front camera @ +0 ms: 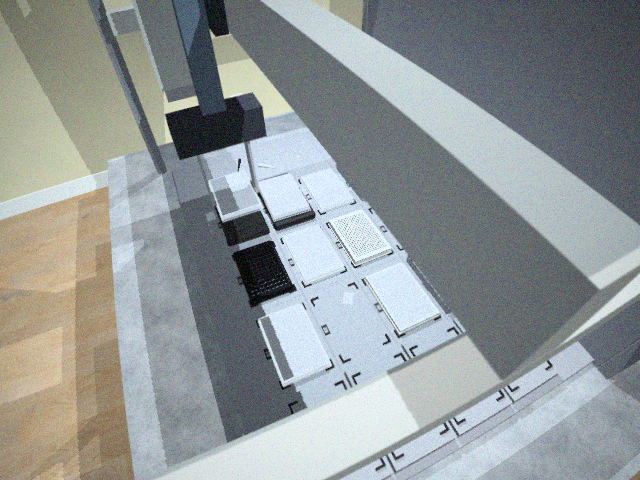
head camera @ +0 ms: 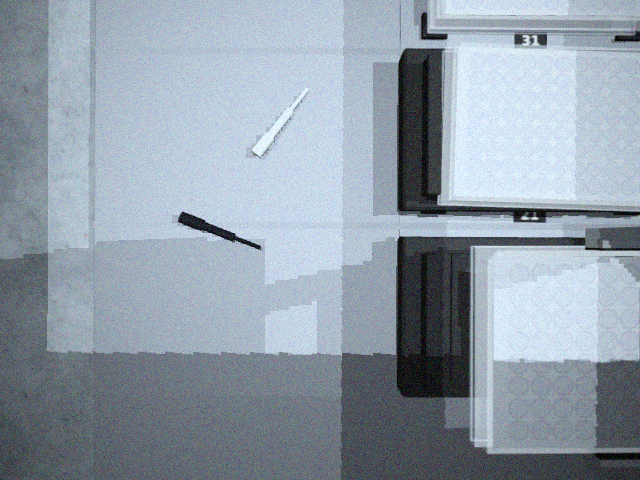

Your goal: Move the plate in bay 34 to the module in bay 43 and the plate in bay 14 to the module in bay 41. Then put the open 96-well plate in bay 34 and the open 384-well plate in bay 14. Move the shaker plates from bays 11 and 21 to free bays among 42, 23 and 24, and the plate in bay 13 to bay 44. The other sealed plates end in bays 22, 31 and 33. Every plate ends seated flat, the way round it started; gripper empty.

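Where they show: gripper, between the fingertips: (front camera: 234, 194) (head camera: 626, 347); robot's base, origin of its link: (front camera: 215, 206) (head camera: 424, 382).
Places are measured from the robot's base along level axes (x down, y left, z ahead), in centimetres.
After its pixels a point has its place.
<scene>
My gripper (front camera: 233, 192) @(y 4.3, x -7.5, z 6.5 cm) is shut on a clear-topped sealed plate (front camera: 242, 204) @(y 5.0, x -8.2, z 11.1 cm) (head camera: 547, 310) @(y 6.0, x -8.2, z 2.7 cm), held level above the dark shaker (front camera: 247, 227) @(y 4.8, x -2.2, z 11.9 cm) (head camera: 434, 320) @(y 4.5, x -3.1, z -0.4 cm) of bay 11. A sealed plate (front camera: 285, 196) @(y 15.1, x -3.7, z 7.8 cm) (head camera: 516, 124) @(y 14.8, x -3.7, z 3.7 cm) sits on the shaker (front camera: 294, 223) @(y 14.6, x -0.9, z 13.8 cm) (head camera: 413, 129) @(y 15.0, x -1.9, z -1.2 cm) of bay 21. Sealed plates sit in bay 31 (front camera: 328, 188) @(y 26.0, x -1.4, z 7.1 cm) (head camera: 506, 7) @(y 22.3, x -1.4, z 4.2 cm), bay 22 (front camera: 313, 253) @(y 14.9, x -1.4, z 23.6 cm), bay 33 (front camera: 402, 297) @(y 25.5, x -1.4, z 39.9 cm) and bay 13 (front camera: 297, 341) @(y 4.9, x -1.4, z 39.8 cm). The black open plate (front camera: 263, 271) @(y 4.3, x -1.4, z 23.7 cm) is in bay 12, the white open plate (front camera: 360, 236) @(y 25.6, x -1.4, z 23.6 cm) in bay 32. Bay 23 (front camera: 356, 325) @(y 15.7, x 0.0, z 40.7 cm) holds no plate. Bays 41 to 44 are hidden.
A white tool-like stick (front camera: 266, 165) @(y 15.7, x -0.6, z -9.0 cm) (head camera: 279, 124) @(y 15.7, x -0.5, z -9.0 cm) and a black one (front camera: 239, 164) @(y 9.4, x -0.5, z -12.7 cm) (head camera: 219, 229) @(y 9.4, x -0.5, z -12.5 cm) lie on the deck beside the shakers. A large grey beam (front camera: 413, 155) crosses the front view and hides the right side of the deck. A pale front beam (front camera: 330, 439) @(y 0.2, x -40.0, z 62.3 cm) hides the near bays.
</scene>
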